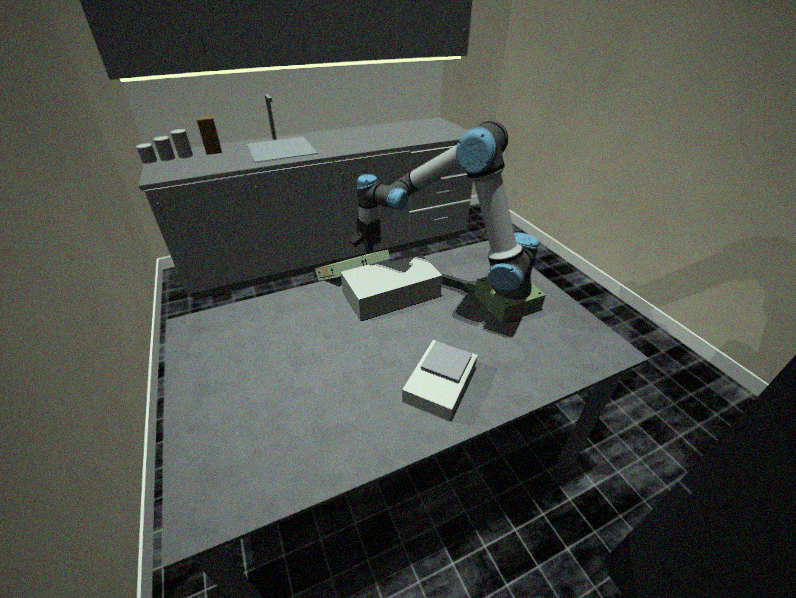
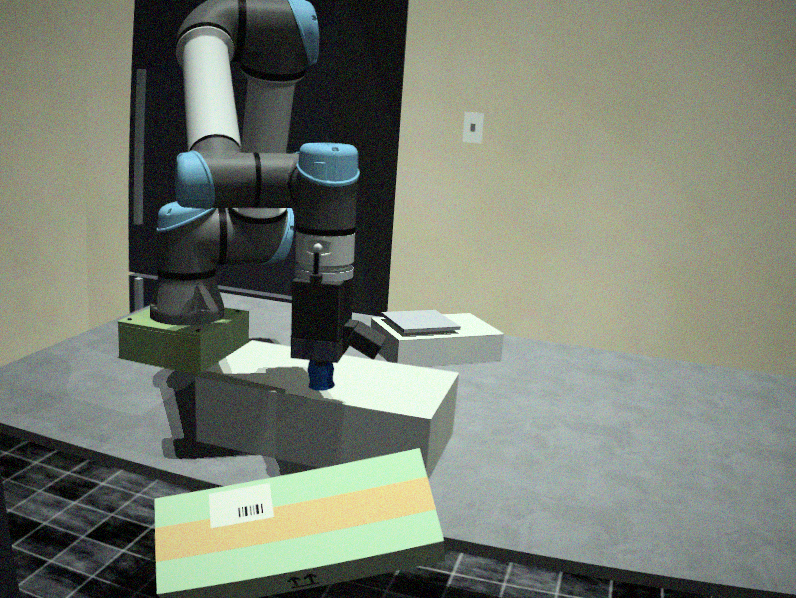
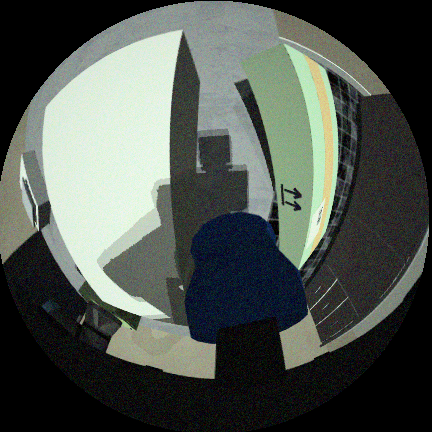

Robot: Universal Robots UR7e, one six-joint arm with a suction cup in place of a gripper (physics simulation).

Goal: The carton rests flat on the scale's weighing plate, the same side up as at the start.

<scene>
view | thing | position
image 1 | scale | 437,384
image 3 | suction cup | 240,275
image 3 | white block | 119,140
</scene>
